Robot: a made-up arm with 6 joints.
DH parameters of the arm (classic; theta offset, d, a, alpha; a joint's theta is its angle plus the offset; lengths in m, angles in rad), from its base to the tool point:
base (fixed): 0.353 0 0.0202 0
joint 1: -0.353 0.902 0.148 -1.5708
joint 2: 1.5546 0 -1.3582 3.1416
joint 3: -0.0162 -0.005 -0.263 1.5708
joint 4: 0 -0.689 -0.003 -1.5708
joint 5: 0 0.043 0.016 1.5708
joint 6: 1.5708 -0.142 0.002 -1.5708
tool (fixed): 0 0.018 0 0
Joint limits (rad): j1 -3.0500..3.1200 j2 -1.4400..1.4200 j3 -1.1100..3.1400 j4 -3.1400..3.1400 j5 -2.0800..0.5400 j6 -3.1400..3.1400
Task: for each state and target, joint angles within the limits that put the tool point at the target. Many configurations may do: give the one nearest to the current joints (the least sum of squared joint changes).
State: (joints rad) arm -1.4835 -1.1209 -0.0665 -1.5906 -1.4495 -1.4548
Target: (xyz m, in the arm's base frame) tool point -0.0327 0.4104 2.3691
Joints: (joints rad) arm -1.0941 -0.8102 -0.2158 -1.4878 -1.4201 -1.4490
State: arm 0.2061 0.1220 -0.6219 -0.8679 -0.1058 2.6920
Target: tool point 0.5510 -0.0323 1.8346
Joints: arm -0.1000 -0.2698 -0.9669 -0.8321 -0.1023 2.7028
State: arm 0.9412 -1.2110 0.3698 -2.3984 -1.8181 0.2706
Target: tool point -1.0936 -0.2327 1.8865
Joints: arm 0.3315 -1.3575 -0.3095 -2.2251 -1.8664 0.2502
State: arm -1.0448 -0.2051 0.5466 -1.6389 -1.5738 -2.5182
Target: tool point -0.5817 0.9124 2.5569
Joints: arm -0.8419 -0.7270 0.9365 -1.7837 -1.4105 -2.5239
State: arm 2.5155 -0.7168 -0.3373 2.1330 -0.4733 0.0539
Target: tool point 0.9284 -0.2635 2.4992
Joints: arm 2.8219 -0.9959 0.1191 2.1301 -0.5366 0.0468
